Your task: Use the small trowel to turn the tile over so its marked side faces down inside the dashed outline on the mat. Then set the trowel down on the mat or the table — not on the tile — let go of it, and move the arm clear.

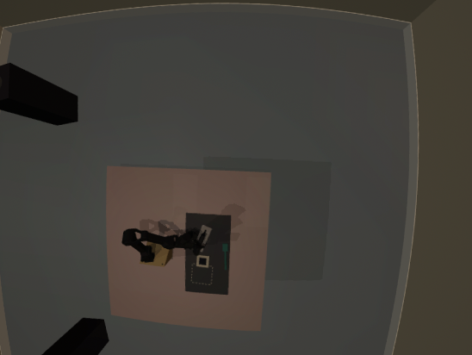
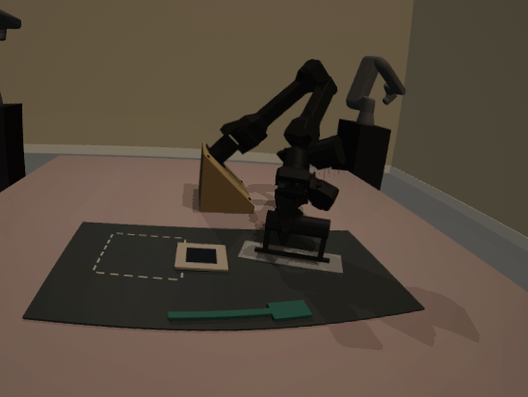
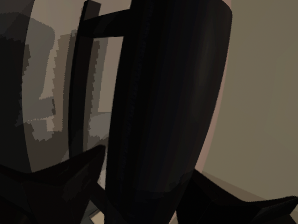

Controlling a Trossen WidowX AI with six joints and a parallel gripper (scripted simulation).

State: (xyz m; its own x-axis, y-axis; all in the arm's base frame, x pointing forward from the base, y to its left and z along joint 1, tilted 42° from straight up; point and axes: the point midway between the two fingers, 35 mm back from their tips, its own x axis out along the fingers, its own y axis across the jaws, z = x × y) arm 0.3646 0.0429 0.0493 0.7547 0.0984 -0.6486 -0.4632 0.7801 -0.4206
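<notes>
Now: the dark mat 1 cm ahead of my gripper tip, 11 cm to the right of it and 7 cm below it. The rest, counted from my gripper tip: tile (3 cm behind, 15 cm to the right, 4 cm below); then green trowel (15 cm ahead, 10 cm to the right, 4 cm below).
</notes>
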